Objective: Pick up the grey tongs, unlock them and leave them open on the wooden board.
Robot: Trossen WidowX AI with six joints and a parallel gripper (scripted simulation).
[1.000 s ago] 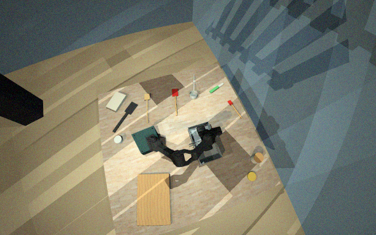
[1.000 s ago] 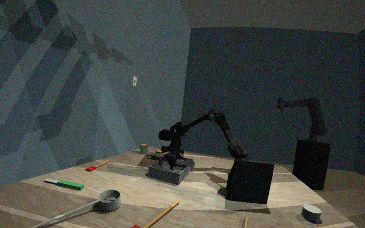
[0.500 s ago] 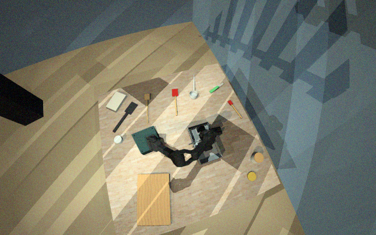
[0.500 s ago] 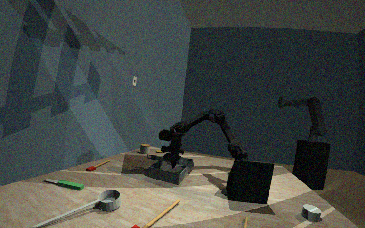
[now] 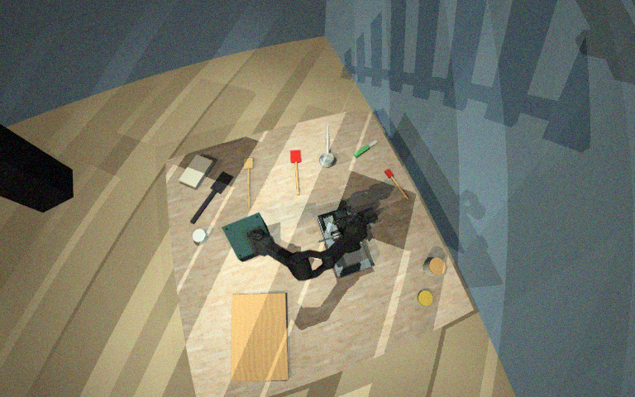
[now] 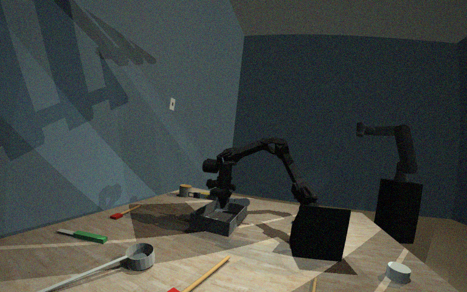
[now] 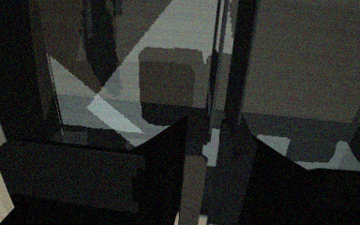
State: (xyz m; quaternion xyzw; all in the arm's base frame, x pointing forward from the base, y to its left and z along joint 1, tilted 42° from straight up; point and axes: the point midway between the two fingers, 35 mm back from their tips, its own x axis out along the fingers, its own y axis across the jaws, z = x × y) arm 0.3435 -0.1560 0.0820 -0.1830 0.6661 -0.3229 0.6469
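Right now my gripper tip is 40 mm above the roasting tin and 20 mm to the left of it. Also, from my gripper tip: green-handled tool (410 mm ahead, 390 mm to the left, 60 mm below); then wooden board (530 mm behind, 210 mm to the right, 60 mm below).
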